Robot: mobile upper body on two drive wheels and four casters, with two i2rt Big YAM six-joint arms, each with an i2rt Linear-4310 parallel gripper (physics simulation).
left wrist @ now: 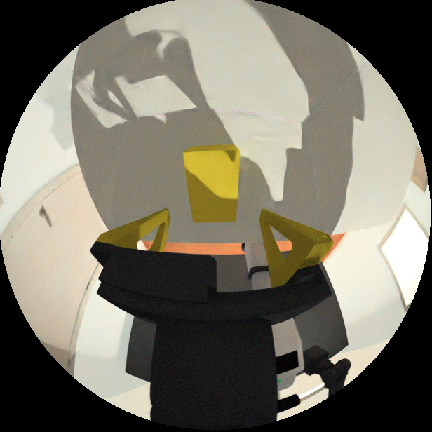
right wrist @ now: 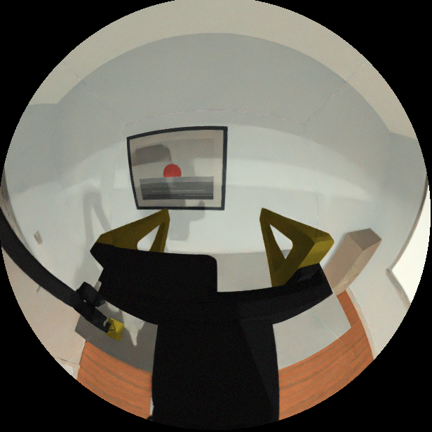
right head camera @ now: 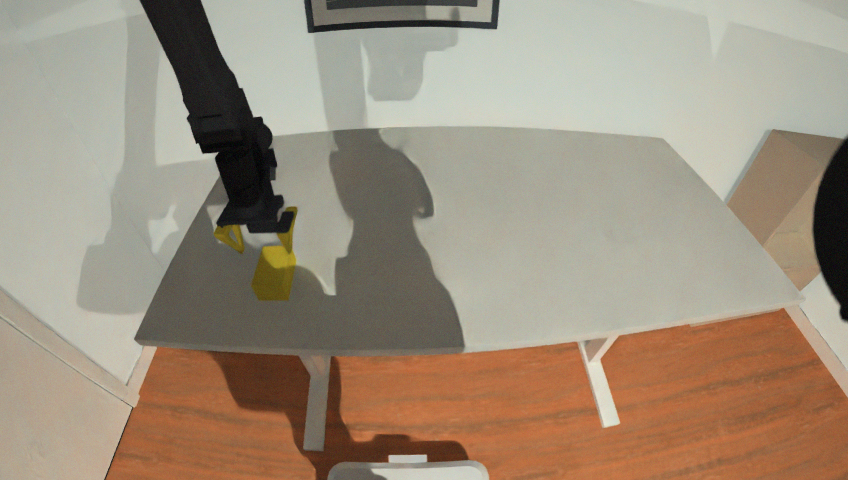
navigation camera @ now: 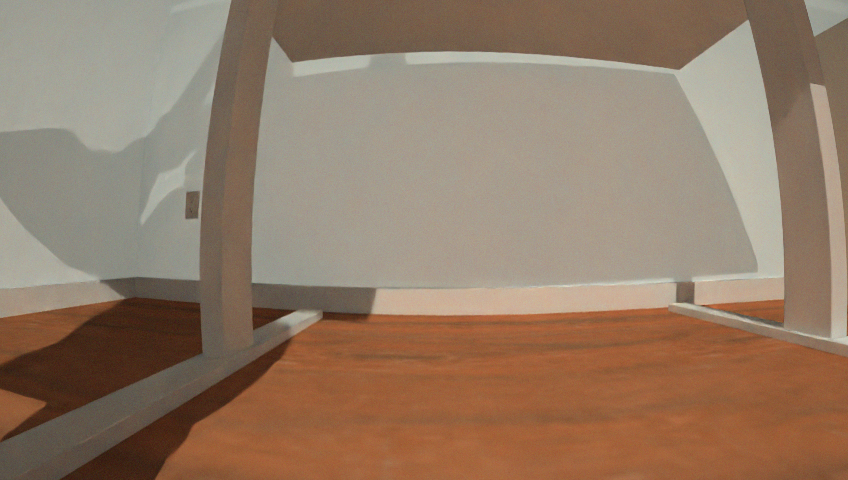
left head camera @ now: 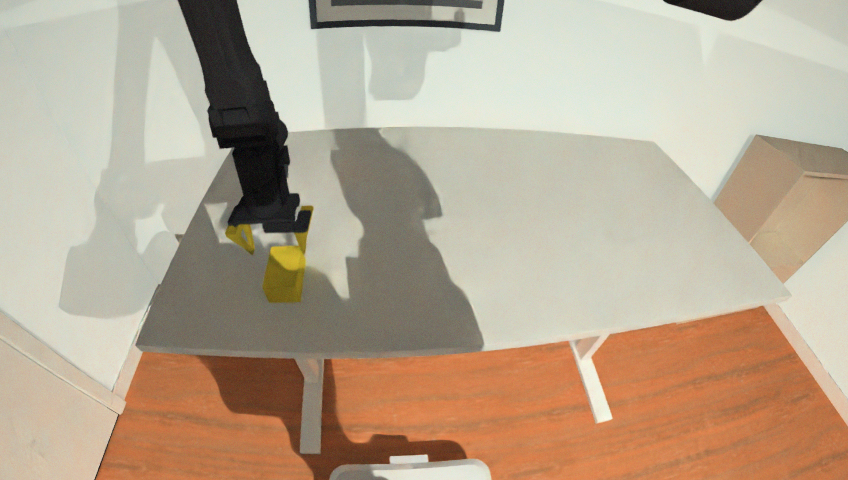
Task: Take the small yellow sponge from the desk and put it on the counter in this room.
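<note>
The small yellow sponge is a block on the left part of the desk, partly in shadow. It also shows small in the right wrist view. My left gripper is open and empty. Its yellow fingertips stand above the desk, just behind the sponge in the head views, and the sponge lies ahead of the gap between them in the left wrist view. My right gripper is open and empty, facing the wall. No counter can be made out.
A framed picture hangs on the wall behind the desk. A tan box-like piece stands beyond the desk's right end. Desk legs stand on the wooden floor. A door is at the left.
</note>
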